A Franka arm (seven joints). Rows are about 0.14 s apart.
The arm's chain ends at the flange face. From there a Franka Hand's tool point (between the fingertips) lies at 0.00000 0.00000 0.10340 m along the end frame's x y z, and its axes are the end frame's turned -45 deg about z.
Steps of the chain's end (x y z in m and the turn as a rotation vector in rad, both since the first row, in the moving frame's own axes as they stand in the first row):
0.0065, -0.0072, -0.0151, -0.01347, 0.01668, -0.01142
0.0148, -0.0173, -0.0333, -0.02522, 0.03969, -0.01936
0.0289, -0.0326, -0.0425, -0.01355, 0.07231, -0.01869
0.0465, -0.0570, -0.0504, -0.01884, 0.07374, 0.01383
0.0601, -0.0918, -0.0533, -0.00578, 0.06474, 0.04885
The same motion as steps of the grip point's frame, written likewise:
0.0099, 0.0017, -0.0151, -0.02132, 0.00227, -0.01142
0.0238, 0.0030, -0.0334, -0.04590, 0.01023, -0.01936
0.0478, 0.0036, -0.0428, -0.06071, 0.04155, -0.01869
0.0771, -0.0006, -0.0507, -0.06546, 0.03882, 0.01383
0.1116, -0.0172, -0.0535, -0.04987, 0.04169, 0.04885

